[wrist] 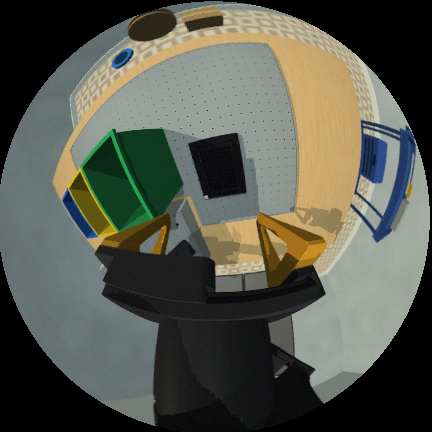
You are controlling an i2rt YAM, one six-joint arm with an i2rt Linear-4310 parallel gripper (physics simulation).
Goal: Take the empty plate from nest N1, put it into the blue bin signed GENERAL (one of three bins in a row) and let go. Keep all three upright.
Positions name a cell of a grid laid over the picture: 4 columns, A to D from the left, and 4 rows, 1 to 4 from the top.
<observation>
In view: the gripper (B3), a green bin (B2) and a yellow bin (A2).
</observation>
